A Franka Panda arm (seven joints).
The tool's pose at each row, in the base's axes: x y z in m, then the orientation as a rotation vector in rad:
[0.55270, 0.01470, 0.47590, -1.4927, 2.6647, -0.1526]
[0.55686, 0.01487, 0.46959, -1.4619, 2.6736, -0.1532]
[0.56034, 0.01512, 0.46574, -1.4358, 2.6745, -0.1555]
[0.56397, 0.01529, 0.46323, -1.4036, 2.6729, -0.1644]
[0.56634, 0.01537, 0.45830, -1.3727, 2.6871, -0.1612]
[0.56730, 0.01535, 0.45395, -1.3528, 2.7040, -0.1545]
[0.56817, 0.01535, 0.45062, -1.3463, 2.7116, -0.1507]
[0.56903, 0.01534, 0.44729, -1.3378, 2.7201, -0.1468]
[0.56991, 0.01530, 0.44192, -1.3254, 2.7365, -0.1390]
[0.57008, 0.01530, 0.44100, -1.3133, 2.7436, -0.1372]
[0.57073, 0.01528, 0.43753, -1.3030, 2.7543, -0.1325]
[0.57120, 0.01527, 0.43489, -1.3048, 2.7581, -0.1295]
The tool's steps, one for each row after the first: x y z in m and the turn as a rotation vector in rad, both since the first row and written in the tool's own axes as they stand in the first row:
[-0.00216, -0.00262, 0.00675, 0.0043, -0.0046, 0.0207]
[-0.00409, -0.00494, 0.01098, 0.0117, -0.0127, 0.0365]
[-0.00607, -0.00760, 0.01390, 0.0254, -0.0224, 0.0552]
[-0.00725, -0.00893, 0.01907, 0.0248, -0.0235, 0.0778]
[-0.00763, -0.00920, 0.02351, 0.0182, -0.0197, 0.0944]
[-0.00800, -0.00951, 0.02691, 0.0142, -0.0174, 0.1004]
[-0.00836, -0.00982, 0.03032, 0.0102, -0.0150, 0.1079]
[-0.00866, -0.00990, 0.03575, 0.0013, -0.0091, 0.1197]
[-0.00873, -0.00992, 0.03669, -0.0002, -0.0082, 0.1289]
[-0.00896, -0.01004, 0.04021, -0.0053, -0.0048, 0.1379]
[-0.00914, -0.01011, 0.04288, -0.0091, -0.0023, 0.1378]

